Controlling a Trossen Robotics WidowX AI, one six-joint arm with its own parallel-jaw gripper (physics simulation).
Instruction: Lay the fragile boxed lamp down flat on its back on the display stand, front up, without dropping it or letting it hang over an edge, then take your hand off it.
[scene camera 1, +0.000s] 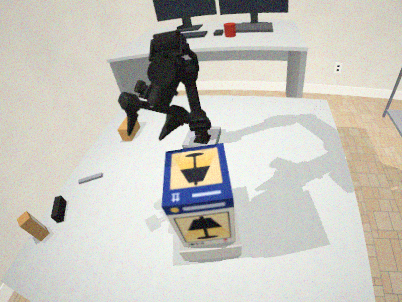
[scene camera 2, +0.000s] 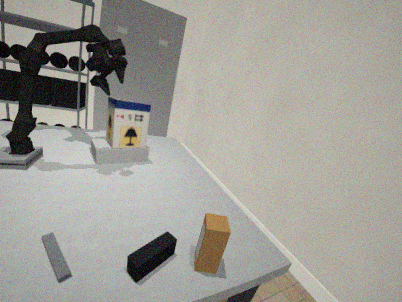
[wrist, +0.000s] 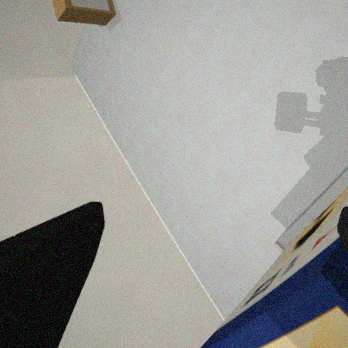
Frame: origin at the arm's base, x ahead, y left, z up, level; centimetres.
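Where they show: gripper, fingertip midpoint: (scene camera 1: 144, 137) (scene camera 2: 115, 89) (wrist: 222, 216); arm's base, link origin: (scene camera 1: 202, 138) (scene camera 2: 22, 151).
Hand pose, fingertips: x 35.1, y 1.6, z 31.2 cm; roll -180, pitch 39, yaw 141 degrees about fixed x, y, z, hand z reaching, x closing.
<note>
Things, the pixels of their top centre, and the offset from my fingertips. Level surfaces: height alone.
- orange block, top centre: (scene camera 2: 217, 222) (wrist: 58, 3) (scene camera 1: 23, 218) dx +31.6, dy -51.6, dz -22.1 cm
- black block, top centre: (scene camera 2: 154, 246) (scene camera 1: 55, 205) dx +18.8, dy -50.0, dz -30.1 cm
- grey bar, top centre: (scene camera 2: 55, 252) (scene camera 1: 89, 177) dx -1.8, dy -47.6, dz -33.9 cm
- table, surface height: dz -35.1 cm
The boxed lamp (scene camera 1: 200, 200) (scene camera 2: 129, 122) (wrist: 285, 312) stands upright on the display stand (scene camera 1: 210, 254) (scene camera 2: 122, 155), its blue-edged top facing up. The box's sides are white with lamp pictures. The pale grey stand is low and partly hidden by the box. My gripper (scene camera 1: 146, 136) (scene camera 2: 115, 88) (wrist: 222, 216) is open with nothing between its fingers. In scene camera 2 it hangs above the box top, and in scene camera 1 its fingers appear up and left of the box. The wrist view shows the box's blue top edge at lower right, by one fingertip.
An orange block (scene camera 1: 34, 226) (scene camera 2: 214, 245), a black block (scene camera 1: 59, 209) (scene camera 2: 151, 256) and a grey bar (scene camera 1: 91, 178) (scene camera 2: 56, 256) are on the table (scene camera 1: 120, 240) (scene camera 2: 150, 200). Another orange block (scene camera 1: 128, 131) is near the arm. A desk (scene camera 1: 210, 48) with monitors and a red mug (scene camera 1: 230, 30) stands behind.
</note>
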